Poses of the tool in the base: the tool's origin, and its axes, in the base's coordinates. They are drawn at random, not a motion.
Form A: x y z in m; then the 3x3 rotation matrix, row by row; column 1 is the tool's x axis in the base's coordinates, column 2 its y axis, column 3 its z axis. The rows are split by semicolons.
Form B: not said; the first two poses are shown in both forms.
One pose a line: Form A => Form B
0.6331 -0.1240 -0.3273; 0.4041 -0.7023 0.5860; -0.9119 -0.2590 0.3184; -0.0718 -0.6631 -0.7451 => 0.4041 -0.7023 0.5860 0.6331; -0.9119 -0.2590 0.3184 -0.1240; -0.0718 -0.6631 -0.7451 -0.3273; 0 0 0 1
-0.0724 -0.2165 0.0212; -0.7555 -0.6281 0.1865; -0.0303 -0.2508 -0.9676; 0.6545 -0.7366 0.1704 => -0.7555 -0.6281 0.1865 -0.0724; -0.0303 -0.2508 -0.9676 -0.2165; 0.6545 -0.7366 0.1704 0.0212; 0 0 0 1
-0.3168 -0.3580 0.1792; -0.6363 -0.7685 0.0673; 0.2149 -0.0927 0.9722; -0.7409 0.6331 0.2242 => -0.6363 -0.7685 0.0673 -0.3168; 0.2149 -0.0927 0.9722 -0.3580; -0.7409 0.6331 0.2242 0.1792; 0 0 0 1
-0.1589 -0.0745 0.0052; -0.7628 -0.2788 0.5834; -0.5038 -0.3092 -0.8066; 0.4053 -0.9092 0.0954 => -0.7628 -0.2788 0.5834 -0.1589; -0.5038 -0.3092 -0.8066 -0.0745; 0.4053 -0.9092 0.0954 0.0052; 0 0 0 1
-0.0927 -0.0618 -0.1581; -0.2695 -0.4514 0.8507; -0.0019 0.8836 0.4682; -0.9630 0.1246 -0.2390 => -0.2695 -0.4514 0.8507 -0.0927; -0.0019 0.8836 0.4682 -0.0618; -0.9630 0.1246 -0.2390 -0.1581; 0 0 0 1
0.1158 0.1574 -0.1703; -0.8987 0.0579 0.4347; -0.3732 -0.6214 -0.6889; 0.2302 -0.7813 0.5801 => -0.8987 0.0579 0.4347 0.1158; -0.3732 -0.6214 -0.6889 0.1574; 0.2302 -0.7813 0.5801 -0.1703; 0 0 0 1
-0.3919 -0.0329 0.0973; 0.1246 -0.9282 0.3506; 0.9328 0.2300 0.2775; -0.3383 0.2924 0.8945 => 0.1246 -0.9282 0.3506 -0.3919; 0.9328 0.2300 0.2775 -0.0329; -0.3383 0.2924 0.8945 0.0973; 0 0 0 1
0.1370 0.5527 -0.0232; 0.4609 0.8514 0.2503; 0.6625 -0.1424 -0.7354; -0.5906 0.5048 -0.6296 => 0.4609 0.8514 0.2503 0.1370; 0.6625 -0.1424 -0.7354 0.5527; -0.5906 0.5048 -0.6296 -0.0232; 0 0 0 1
